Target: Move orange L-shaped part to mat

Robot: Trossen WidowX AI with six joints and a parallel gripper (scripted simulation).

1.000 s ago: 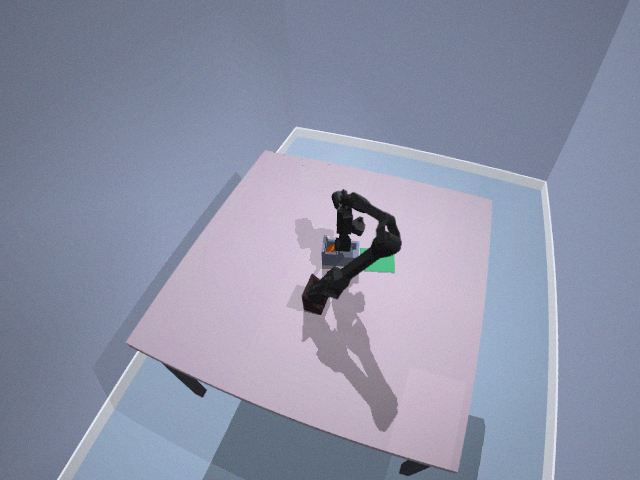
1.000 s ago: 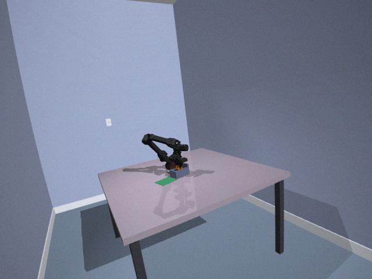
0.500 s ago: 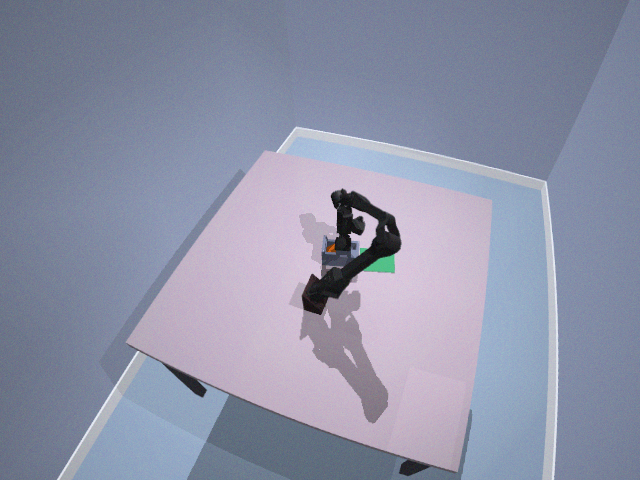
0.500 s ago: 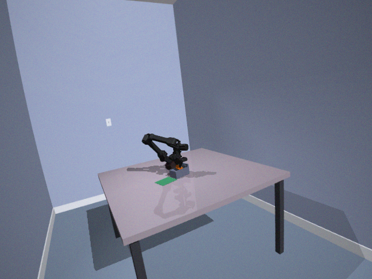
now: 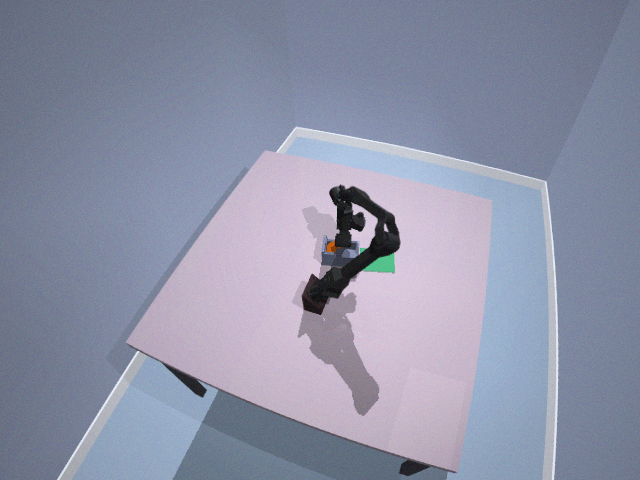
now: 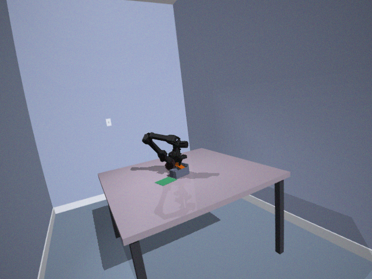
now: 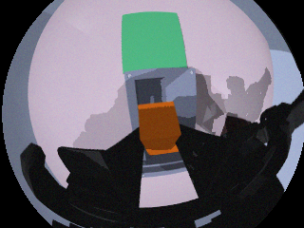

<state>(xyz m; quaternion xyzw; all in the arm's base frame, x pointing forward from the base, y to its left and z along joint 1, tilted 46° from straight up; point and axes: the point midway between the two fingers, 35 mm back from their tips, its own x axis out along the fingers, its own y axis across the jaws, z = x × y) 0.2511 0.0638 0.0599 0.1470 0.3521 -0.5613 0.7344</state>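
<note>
My gripper tip is now 40 mm short of the green mat, 140 mm to the left of it and 110 mm above it. Also, from my gripper tip: orange L-shaped part 30 mm behind, 30 mm to the left, 30 mm below.
</note>
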